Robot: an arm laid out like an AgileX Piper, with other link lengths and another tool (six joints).
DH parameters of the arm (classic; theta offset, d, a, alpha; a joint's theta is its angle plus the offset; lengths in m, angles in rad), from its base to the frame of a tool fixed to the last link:
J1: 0 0.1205 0 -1.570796
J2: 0.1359 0 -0.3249 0
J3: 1.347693 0 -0.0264 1.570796
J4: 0 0.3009 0 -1.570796
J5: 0 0 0 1.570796
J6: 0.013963 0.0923 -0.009 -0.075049
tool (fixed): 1.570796 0.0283 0 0
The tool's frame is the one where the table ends.
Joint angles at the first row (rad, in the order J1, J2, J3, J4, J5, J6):
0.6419, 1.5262, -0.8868, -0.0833, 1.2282, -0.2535
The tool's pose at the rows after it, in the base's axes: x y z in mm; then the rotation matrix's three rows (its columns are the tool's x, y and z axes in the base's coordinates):
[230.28, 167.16, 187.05], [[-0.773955, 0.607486, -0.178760], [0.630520, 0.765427, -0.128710], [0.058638, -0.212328, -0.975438]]
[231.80, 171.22, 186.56], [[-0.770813, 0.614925, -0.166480], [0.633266, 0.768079, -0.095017], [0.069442, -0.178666, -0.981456]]
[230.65, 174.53, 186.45], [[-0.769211, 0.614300, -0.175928], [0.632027, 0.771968, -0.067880], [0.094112, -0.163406, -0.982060]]
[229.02, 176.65, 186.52], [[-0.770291, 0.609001, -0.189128], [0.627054, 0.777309, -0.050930], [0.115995, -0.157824, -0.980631]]
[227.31, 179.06, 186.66], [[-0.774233, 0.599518, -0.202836], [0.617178, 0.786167, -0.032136], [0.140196, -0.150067, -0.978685]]
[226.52, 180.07, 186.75], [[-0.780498, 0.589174, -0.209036], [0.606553, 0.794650, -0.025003], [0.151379, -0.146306, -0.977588]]
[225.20, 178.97, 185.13], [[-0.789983, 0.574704, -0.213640], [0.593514, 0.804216, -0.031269], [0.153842, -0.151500, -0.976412]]
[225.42, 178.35, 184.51], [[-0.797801, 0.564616, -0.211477], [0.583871, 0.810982, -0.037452], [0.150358, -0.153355, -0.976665]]
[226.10, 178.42, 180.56], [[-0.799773, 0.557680, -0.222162], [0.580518, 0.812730, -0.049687], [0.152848, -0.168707, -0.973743]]
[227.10, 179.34, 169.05], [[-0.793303, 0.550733, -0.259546], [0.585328, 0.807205, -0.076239], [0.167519, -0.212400, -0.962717]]
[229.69, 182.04, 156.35], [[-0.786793, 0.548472, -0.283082], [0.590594, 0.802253, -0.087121], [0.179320, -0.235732, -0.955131]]
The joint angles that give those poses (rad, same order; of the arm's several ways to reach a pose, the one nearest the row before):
0.6419, 1.5326, -0.8868, -0.0733, 1.2164, -0.2411
0.6419, 1.5326, -0.8868, -0.0530, 1.1856, -0.2439
0.6419, 1.5326, -0.8868, -0.0235, 1.1763, -0.2582
0.6419, 1.5326, -0.8868, 0.0000, 1.1763, -0.2749
0.6419, 1.5326, -0.8868, 0.0256, 1.1755, -0.2981
0.6419, 1.5326, -0.8868, 0.0362, 1.1755, -0.3157
0.6419, 1.5326, -0.8805, 0.0341, 1.1755, -0.3320
0.6419, 1.5335, -0.8793, 0.0276, 1.1743, -0.3415
0.6419, 1.5473, -0.8793, 0.0240, 1.1763, -0.3459
0.6419, 1.5876, -0.8793, 0.0252, 1.1834, -0.3459
0.6419, 1.6302, -0.8793, 0.0311, 1.1677, -0.3459

